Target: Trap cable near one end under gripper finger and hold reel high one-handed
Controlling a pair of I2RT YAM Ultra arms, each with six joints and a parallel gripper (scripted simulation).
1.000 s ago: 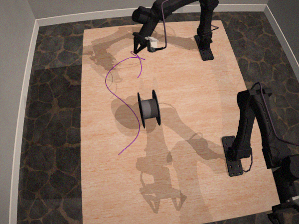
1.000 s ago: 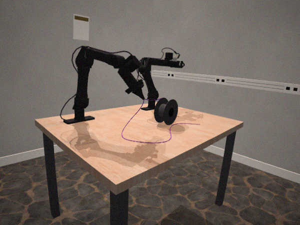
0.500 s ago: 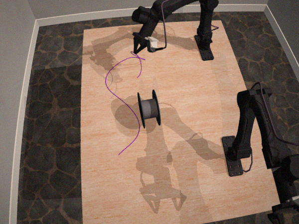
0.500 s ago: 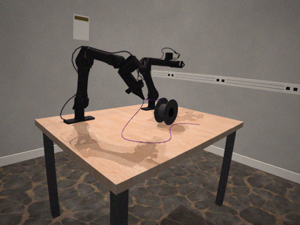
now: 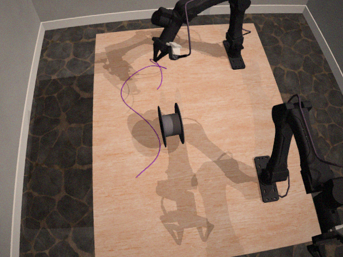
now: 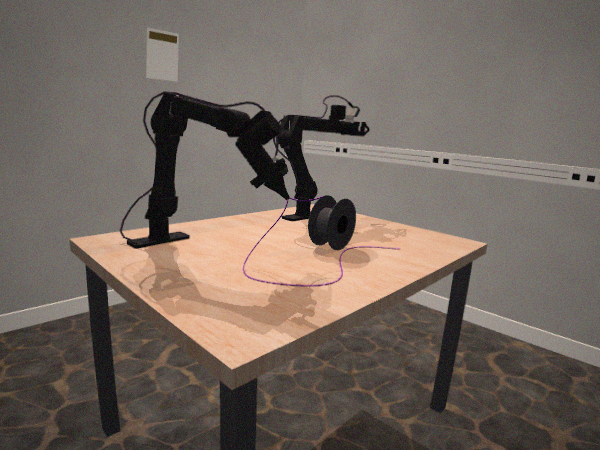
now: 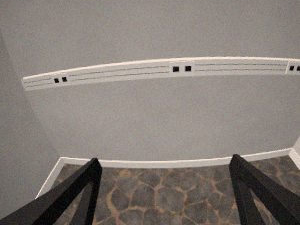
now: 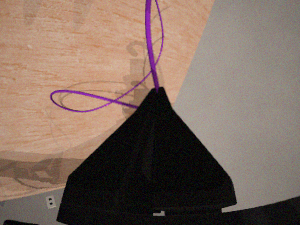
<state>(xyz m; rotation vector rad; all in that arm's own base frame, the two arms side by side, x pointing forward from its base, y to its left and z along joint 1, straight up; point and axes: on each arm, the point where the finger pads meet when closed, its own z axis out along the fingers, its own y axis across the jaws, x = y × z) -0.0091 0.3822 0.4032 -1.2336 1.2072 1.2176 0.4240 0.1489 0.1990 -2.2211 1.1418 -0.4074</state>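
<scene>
My left gripper is now 630 mm to the left of the black reel, 380 mm short of it and 320 mm above it.
</scene>
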